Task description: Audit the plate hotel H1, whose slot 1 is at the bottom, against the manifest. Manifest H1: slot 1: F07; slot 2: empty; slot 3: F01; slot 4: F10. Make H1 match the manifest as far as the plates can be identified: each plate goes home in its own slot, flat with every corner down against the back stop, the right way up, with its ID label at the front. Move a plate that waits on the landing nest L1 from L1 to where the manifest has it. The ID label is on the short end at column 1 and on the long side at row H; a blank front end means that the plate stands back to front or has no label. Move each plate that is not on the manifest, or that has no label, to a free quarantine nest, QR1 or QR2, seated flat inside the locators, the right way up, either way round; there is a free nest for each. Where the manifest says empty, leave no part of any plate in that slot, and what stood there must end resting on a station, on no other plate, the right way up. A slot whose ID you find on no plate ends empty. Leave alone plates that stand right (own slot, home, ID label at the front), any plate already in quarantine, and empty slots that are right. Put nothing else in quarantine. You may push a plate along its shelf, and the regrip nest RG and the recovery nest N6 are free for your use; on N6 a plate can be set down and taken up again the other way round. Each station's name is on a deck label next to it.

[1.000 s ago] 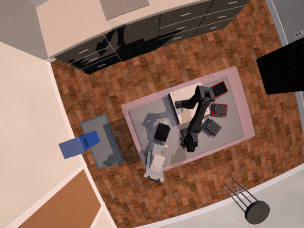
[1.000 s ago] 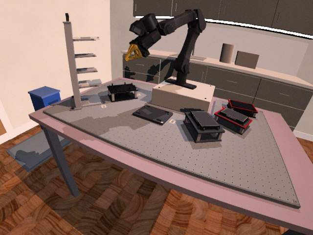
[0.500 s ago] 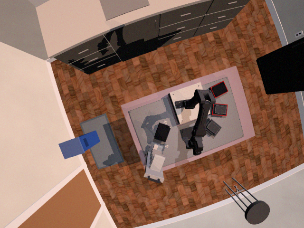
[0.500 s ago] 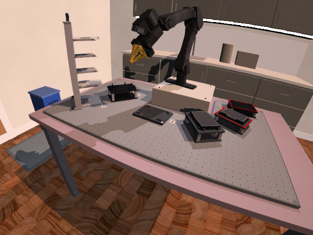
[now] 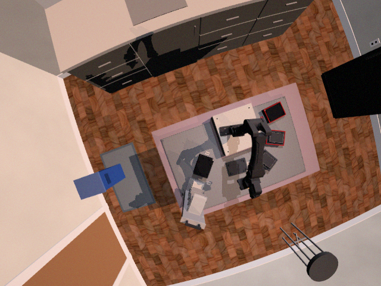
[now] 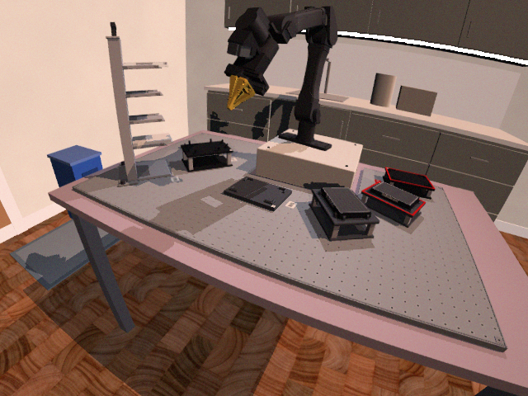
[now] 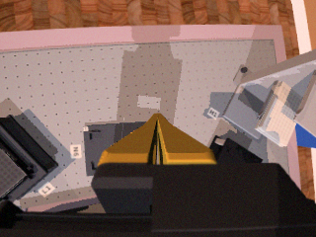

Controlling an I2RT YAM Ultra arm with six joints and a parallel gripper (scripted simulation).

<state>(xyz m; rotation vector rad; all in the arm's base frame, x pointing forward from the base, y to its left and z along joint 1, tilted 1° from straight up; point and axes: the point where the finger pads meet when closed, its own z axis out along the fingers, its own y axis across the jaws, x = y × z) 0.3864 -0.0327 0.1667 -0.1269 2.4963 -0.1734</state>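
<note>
My hand is 25 cm above the L1 deck label, 22 cm to the right of it and 17 cm past it. From my hand the other things lie so: H1 deck label: 25 cm below, 21 cm to the right, 3 cm ahead; N6 label: 25 cm below, 16 cm to the left, 8 cm behind; tag reading 4: 29 cm to the right, 12 cm ahead, 10 cm above.
</note>
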